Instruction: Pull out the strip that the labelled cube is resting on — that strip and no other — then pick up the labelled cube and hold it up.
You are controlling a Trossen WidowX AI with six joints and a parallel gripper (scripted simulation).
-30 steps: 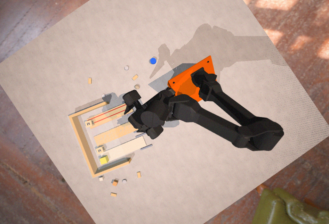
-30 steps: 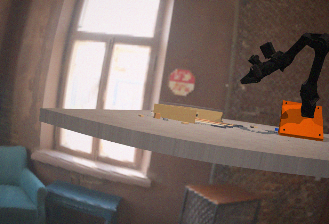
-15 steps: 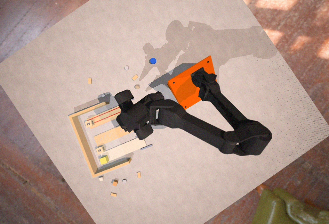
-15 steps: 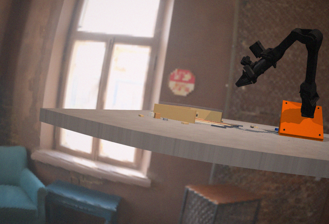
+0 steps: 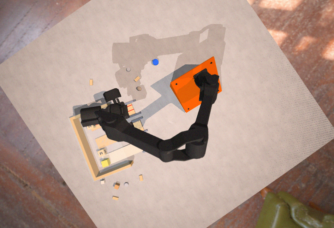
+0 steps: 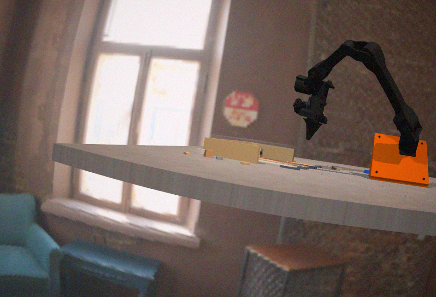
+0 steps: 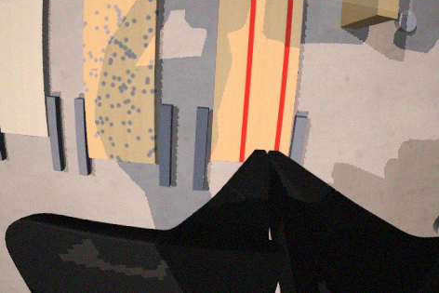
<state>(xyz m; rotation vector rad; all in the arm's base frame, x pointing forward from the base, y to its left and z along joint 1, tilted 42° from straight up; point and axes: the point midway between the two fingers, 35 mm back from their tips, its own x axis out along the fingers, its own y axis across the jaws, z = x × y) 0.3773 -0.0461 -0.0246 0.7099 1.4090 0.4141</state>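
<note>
The speckled strip lies 100 mm ahead of my gripper tip, 80 mm to the left of it and 90 mm below it. From my gripper tip the other things lie so: blue disc: 250 mm behind, 140 mm to the right, 90 mm below.
</note>
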